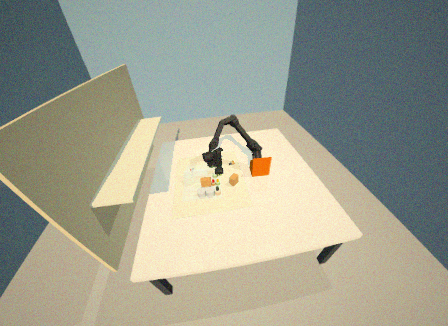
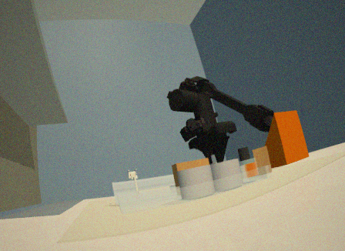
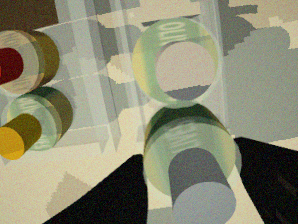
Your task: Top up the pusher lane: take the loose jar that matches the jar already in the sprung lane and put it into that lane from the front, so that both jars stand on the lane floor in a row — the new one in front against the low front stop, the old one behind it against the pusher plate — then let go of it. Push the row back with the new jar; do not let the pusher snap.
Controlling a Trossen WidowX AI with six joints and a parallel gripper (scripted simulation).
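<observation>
The tan box lies 110 mm behind my gripper tip, 70 mm to the left of it and 20 mm below it. From my gripper tip the other things lie so: cream pusher plate: 150 mm ahead, 30 mm to the right; shelf: 530 mm ahead, 320 mm above, 40 mm to the left.
</observation>
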